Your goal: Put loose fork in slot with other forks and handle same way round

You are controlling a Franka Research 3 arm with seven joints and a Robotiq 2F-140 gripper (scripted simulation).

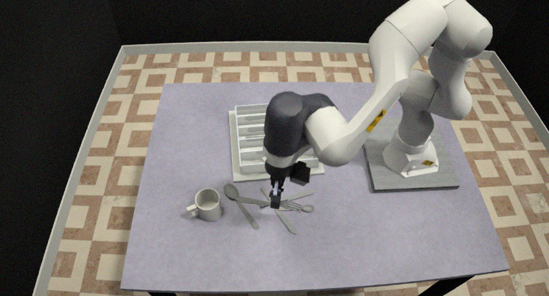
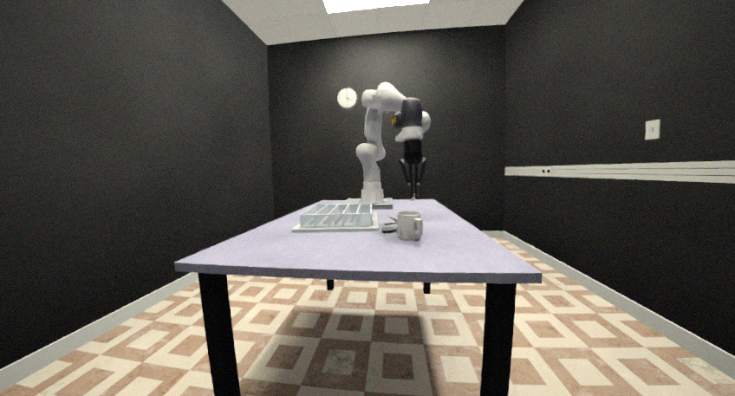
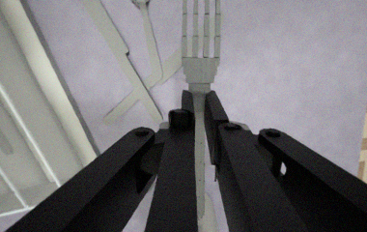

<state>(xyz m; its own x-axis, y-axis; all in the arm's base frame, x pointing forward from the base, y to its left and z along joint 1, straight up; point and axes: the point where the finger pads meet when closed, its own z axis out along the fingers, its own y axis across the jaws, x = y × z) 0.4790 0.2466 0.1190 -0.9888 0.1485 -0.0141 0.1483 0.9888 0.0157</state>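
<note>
Now: hand 280 mm to the left of the spoon, 130 mm above it and 20 mm past it. The rest, counted from my hand: white mug (220 mm ahead, 110 mm below, 30 mm to the right); then knife (140 mm below, 80 mm to the right, 30 mm behind).
</note>
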